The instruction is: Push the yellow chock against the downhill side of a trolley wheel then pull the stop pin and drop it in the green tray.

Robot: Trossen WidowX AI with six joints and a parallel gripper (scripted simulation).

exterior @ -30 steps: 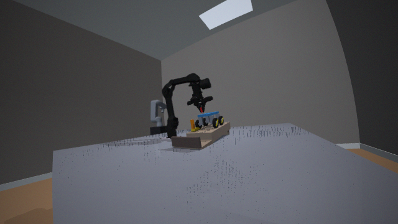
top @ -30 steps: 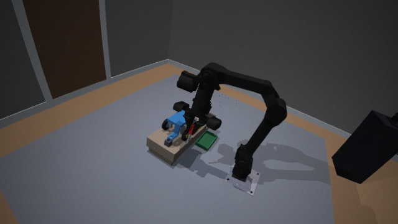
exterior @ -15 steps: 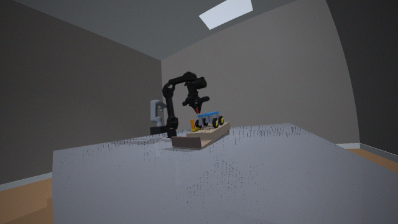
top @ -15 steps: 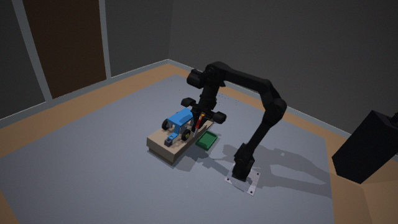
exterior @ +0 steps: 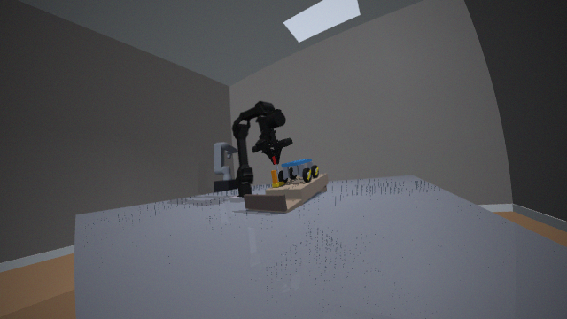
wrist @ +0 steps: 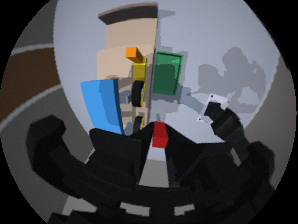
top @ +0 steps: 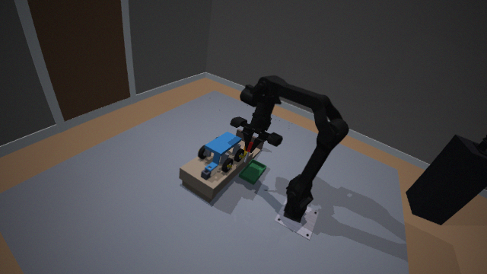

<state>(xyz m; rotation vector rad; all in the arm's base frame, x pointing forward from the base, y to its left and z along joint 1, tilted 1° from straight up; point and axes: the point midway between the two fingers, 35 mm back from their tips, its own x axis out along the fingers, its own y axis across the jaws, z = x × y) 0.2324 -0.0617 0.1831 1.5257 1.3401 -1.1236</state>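
Right now the green tray is 16 cm below my gripper tip, 6 cm to the right of it and 2 cm behind it. Round my gripper tip: blue trolley (10 cm ahead, 4 cm below, 1 cm to the left); then red-headed stop pin (right at my gripper tip); then yellow chock (7 cm to the right, 7 cm below, 4 cm ahead).
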